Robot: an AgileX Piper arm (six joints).
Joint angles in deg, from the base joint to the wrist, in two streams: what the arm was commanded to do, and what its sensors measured. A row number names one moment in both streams.
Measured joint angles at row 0: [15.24 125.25 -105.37 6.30 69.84 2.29]
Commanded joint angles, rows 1 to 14: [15.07 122.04 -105.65 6.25 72.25 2.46]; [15.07 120.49 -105.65 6.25 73.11 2.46]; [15.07 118.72 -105.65 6.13 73.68 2.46]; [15.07 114.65 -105.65 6.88 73.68 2.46]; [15.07 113.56 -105.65 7.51 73.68 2.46]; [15.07 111.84 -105.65 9.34 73.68 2.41]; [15.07 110.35 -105.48 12.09 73.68 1.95]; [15.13 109.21 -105.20 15.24 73.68 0.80]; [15.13 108.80 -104.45 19.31 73.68 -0.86]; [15.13 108.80 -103.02 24.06 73.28 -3.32]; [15.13 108.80 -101.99 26.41 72.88 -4.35]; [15.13 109.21 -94.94 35.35 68.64 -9.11]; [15.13 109.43 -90.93 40.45 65.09 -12.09]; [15.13 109.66 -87.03 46.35 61.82 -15.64]
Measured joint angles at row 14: [15.24 108.92 -91.44 38.27 66.35 -10.49]
